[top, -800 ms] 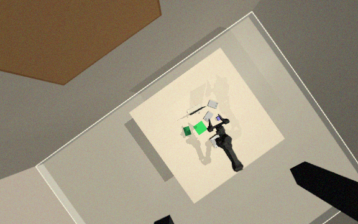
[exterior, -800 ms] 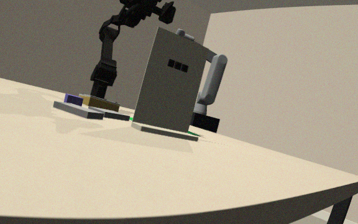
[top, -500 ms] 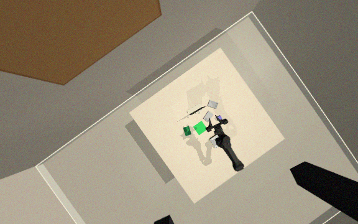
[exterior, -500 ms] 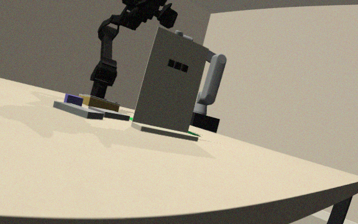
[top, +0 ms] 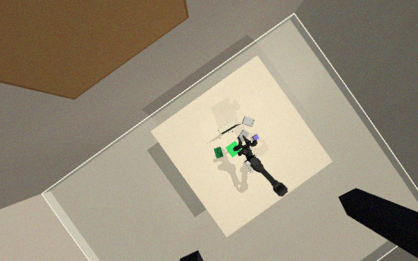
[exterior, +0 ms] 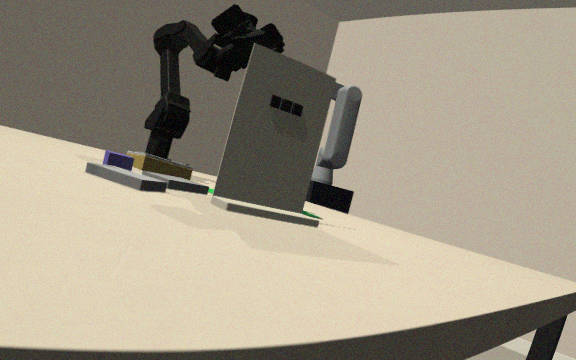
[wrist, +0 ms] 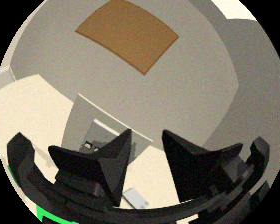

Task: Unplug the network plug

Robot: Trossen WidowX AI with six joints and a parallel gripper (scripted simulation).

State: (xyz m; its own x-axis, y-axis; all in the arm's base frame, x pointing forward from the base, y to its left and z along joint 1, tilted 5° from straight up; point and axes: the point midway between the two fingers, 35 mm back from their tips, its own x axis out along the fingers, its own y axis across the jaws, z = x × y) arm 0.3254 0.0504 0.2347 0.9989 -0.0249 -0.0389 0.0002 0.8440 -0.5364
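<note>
The network plug is 6 cm ahead of my gripper tip, 2 cm to the left of it and 11 cm below it. The rest, counted from my gripper tip: green marked square: 13 cm behind, 6 cm to the left, 29 cm below; upright panel: 8 cm ahead, 3 cm to the left, 18 cm below; purple block: 12 cm behind, 18 cm to the right, 27 cm below.
</note>
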